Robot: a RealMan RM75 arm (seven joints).
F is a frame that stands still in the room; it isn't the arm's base.
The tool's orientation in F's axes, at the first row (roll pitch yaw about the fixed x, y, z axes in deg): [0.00, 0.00, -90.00]
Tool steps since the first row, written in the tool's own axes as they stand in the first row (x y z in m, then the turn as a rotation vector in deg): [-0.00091, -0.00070, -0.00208, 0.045, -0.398, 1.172]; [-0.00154, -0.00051, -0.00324, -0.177, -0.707, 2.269]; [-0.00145, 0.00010, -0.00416, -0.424, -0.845, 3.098]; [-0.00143, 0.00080, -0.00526, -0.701, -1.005, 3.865]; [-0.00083, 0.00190, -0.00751, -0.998, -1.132, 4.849]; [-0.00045, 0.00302, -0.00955, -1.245, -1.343, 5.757]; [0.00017, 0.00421, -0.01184, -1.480, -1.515, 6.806]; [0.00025, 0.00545, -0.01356, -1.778, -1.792, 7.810]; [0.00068, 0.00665, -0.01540, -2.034, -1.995, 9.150]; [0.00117, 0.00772, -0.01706, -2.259, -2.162, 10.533]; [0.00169, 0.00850, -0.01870, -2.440, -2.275, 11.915]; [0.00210, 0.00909, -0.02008, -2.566, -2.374, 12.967]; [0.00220, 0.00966, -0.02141, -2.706, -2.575, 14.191]
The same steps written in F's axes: [-0.00070, 0.00091, -0.00208, -0.398, -0.045, 1.172]; [-0.00051, 0.00154, -0.00324, -0.707, 0.177, 2.269]; [0.00010, 0.00145, -0.00416, -0.845, 0.424, 3.098]; [0.00080, 0.00143, -0.00526, -1.005, 0.701, 3.865]; [0.00190, 0.00083, -0.00751, -1.132, 0.998, 4.849]; [0.00302, 0.00045, -0.00955, -1.343, 1.245, 5.757]; [0.00421, -0.00017, -0.01184, -1.515, 1.480, 6.806]; [0.00545, -0.00025, -0.01356, -1.792, 1.778, 7.810]; [0.00665, -0.00068, -0.01540, -1.995, 2.034, 9.150]; [0.00772, -0.00117, -0.01706, -2.162, 2.259, 10.533]; [0.00850, -0.00169, -0.01870, -2.275, 2.440, 11.915]; [0.00909, -0.00210, -0.02008, -2.374, 2.566, 12.967]; [0.00966, -0.00220, -0.02141, -2.575, 2.706, 14.191]
